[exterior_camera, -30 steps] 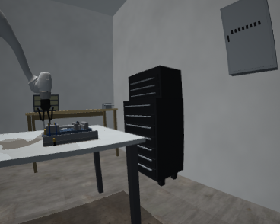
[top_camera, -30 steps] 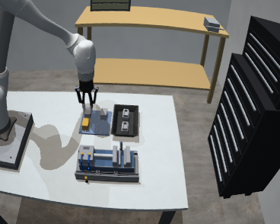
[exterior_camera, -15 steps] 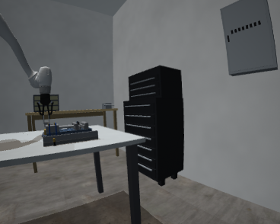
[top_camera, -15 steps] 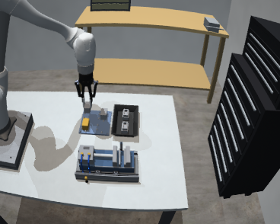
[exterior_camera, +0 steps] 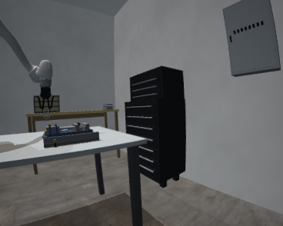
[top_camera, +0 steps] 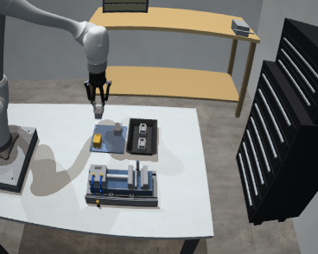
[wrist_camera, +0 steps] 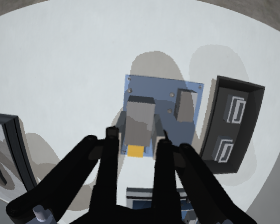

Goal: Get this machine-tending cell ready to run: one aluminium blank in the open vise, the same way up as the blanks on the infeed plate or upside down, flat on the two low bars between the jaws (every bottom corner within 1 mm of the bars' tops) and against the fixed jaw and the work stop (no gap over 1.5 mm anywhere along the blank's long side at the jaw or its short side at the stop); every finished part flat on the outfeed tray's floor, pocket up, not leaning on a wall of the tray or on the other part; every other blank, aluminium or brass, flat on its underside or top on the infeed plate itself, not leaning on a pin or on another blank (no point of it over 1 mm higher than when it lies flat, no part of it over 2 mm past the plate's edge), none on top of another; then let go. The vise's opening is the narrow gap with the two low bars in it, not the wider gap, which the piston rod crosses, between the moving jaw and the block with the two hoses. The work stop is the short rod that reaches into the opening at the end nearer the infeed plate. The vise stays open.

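Now: hand 220 mm short of the work stop, 290 mm to the left of it and 80 mm above it. Round my hand: hose block: 60 mm ahead, 350 mm to the right, 90 mm below; brass blank: 90 mm to the right, 140 mm below; aluminium blank: 40 mm below.
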